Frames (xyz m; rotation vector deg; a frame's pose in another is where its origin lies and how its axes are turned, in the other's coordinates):
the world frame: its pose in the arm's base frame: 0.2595 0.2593 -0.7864 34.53 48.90 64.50
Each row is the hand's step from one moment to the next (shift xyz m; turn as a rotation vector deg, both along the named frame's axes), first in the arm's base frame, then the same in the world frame.
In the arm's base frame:
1: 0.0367 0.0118 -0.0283 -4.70 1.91 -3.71
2: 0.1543 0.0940 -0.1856 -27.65 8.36 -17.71
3: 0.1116 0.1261 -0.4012 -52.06 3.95 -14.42
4: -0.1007 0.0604 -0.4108 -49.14 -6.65 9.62
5: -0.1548 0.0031 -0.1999 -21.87 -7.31 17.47
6: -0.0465 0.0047 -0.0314 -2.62 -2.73 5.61
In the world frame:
1: 0.0257 -0.0375 0.0149 1.97 0.18 -5.97
2: 0.1685 -0.1950 0.0259 7.73 3.31 -32.82
3: 0.2508 -0.3313 -0.1290 -1.82 17.17 -51.34
4: 0.1526 -0.2499 -0.3112 -17.96 31.00 -35.61
5: 0.0300 -0.0751 -0.2396 -15.76 22.70 -8.55
6: 0.0046 0.0012 -0.0561 -4.61 4.86 0.92

